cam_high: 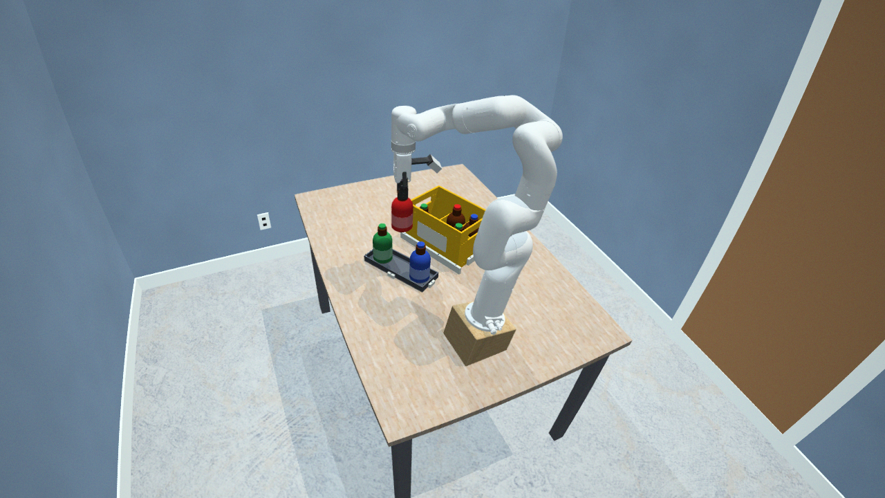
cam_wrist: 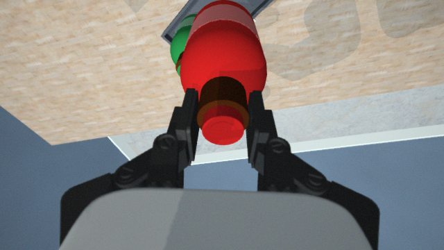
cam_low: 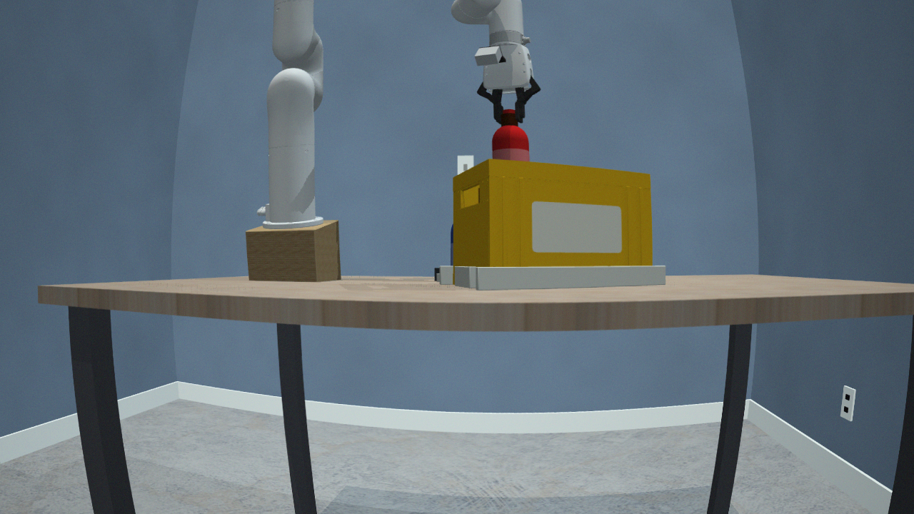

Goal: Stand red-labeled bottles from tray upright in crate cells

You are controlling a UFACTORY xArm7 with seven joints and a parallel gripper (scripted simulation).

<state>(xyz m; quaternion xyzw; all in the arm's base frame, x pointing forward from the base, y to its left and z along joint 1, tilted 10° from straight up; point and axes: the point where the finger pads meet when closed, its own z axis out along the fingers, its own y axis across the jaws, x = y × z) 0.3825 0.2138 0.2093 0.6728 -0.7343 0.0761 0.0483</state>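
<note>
My hand is 70 mm above the red-labeled bottle. Also, from my hand: blue bottle: 70 mm behind, 50 mm to the right, 250 mm below; then green-labeled bottle: 60 mm ahead, 60 mm to the left, 250 mm below; then dark tray: 320 mm below.
</note>
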